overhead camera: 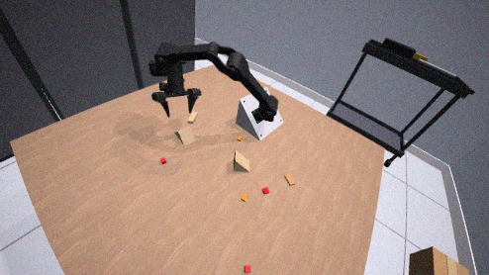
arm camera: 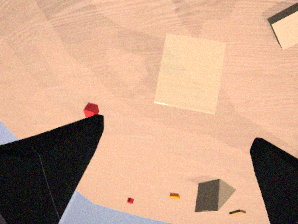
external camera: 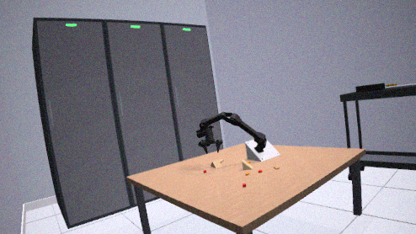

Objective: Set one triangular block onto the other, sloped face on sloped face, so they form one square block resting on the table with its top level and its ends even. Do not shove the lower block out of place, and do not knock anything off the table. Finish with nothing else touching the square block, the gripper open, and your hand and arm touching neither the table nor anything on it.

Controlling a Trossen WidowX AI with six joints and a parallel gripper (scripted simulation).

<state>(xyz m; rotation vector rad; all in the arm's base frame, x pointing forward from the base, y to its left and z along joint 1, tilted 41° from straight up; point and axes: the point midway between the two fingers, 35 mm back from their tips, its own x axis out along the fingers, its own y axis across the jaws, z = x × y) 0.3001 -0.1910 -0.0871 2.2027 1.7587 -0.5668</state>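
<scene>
The pale wooden triangular block lies 3 cm to the left of my gripper tip and 8 cm below it. From my gripper tip the other things lie so: tan piece (16 cm behind, 49 cm to the left, 10 cm below).
</scene>
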